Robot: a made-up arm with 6 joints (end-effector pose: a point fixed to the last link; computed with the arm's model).
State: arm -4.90 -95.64 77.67 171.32 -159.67 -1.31
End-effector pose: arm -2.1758 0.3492 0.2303 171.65 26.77 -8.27
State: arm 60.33 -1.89 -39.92 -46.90 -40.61 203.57
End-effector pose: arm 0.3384 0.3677 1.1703 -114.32 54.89 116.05
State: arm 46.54 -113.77 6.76 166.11 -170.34 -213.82
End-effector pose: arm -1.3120 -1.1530 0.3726 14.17 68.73 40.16
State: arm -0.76 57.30 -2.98 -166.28 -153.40 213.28
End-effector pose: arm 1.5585 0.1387 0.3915 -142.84 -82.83 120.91
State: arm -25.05 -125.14 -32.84 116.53 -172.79 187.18
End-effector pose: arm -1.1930 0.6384 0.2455 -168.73 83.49 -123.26
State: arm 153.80 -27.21 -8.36 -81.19 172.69 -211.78
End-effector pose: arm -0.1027 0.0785 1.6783 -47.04 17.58 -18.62
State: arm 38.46 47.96 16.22 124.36 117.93 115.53
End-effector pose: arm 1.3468 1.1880 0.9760 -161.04 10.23 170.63
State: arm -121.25 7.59 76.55 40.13 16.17 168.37
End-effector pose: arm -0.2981 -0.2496 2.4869 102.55 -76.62 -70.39
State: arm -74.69 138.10 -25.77 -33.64 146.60 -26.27
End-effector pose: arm -0.0811 -0.2207 -0.8893 -6.69 12.02 -92.86
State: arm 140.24 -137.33 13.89 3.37 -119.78 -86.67
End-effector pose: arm 1.3761 -0.9319 -0.3859 90.13 -31.35 136.81
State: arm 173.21 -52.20 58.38 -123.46 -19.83 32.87
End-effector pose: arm 1.2575 -0.2408 1.9563 -63.27 -54.58 -36.02
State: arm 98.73 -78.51 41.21 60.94 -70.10 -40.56
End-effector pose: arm 0.3692 -1.8792 1.1912 71.10 -31.47 24.23
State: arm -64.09 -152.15 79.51 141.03 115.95 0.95
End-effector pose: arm -0.3521 1.0167 -1.6323 37.34 -50.98 52.00
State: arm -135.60 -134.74 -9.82 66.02 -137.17 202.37
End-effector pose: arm 1.0851 1.1559 -0.1569 -166.68 26.31 -179.46
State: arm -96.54 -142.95 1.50 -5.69 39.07 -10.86
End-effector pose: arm 0.0068 1.4922 -0.3772 -164.51 3.37 87.05
